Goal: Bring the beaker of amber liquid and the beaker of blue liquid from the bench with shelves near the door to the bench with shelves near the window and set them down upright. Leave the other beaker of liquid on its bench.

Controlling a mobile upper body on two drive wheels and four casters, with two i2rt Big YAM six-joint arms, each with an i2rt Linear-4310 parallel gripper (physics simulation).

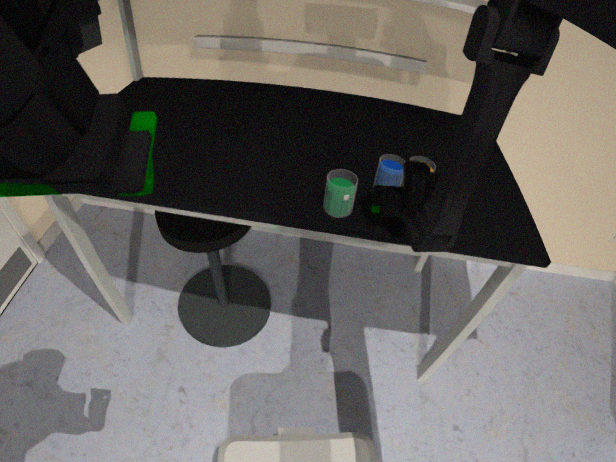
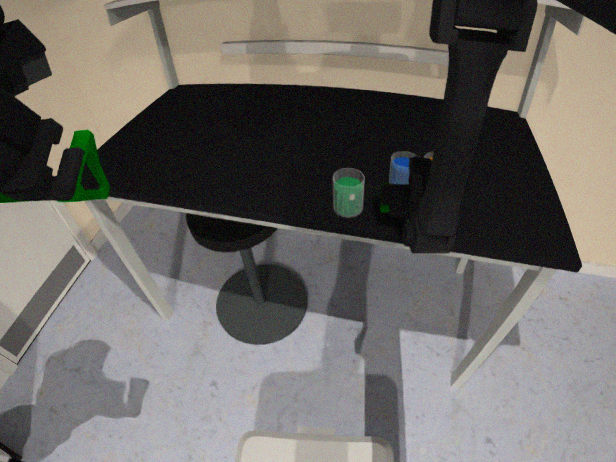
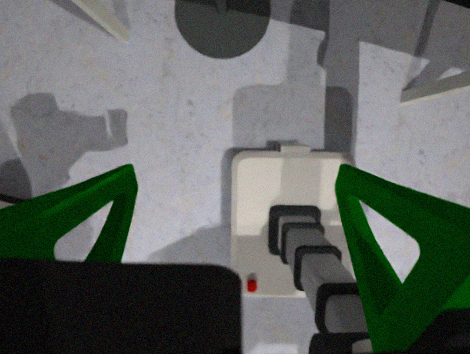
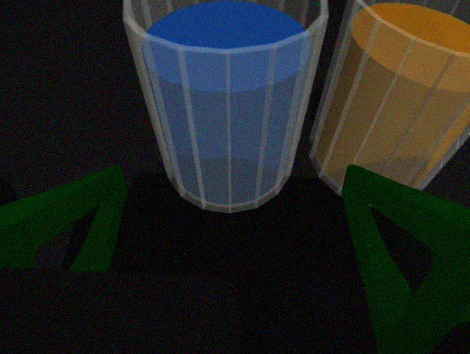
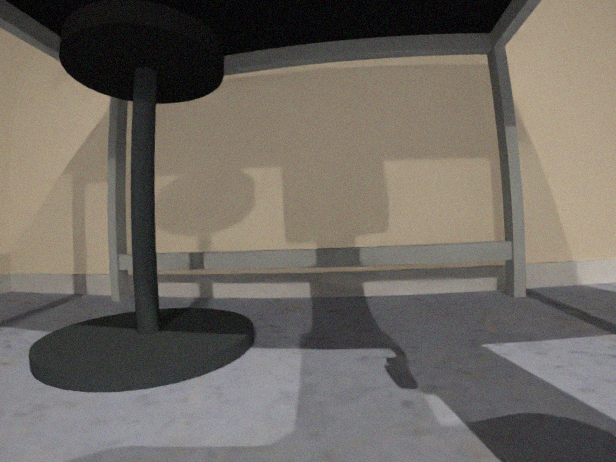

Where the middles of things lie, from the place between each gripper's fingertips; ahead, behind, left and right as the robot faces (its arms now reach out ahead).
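Labels:
Blue beaker [image 1: 389,172]: my right hand 4 cm short of it, 1 cm below it. From my right hand: amber beaker [image 4: 388,104], 8 cm to the right, 4 cm ahead, 1 cm above; green beaker [image 2: 347,183], 14 cm to the left, 4 cm behind, 1 cm above.
Green beaker: my left gripper 310 mm to the left of it, 370 mm short of it, 320 mm above it. From my left hand: amber beaker, 450 mm ahead, 530 mm to the right, 320 mm below; blue beaker, 440 mm ahead, 450 mm to the right, 320 mm below.

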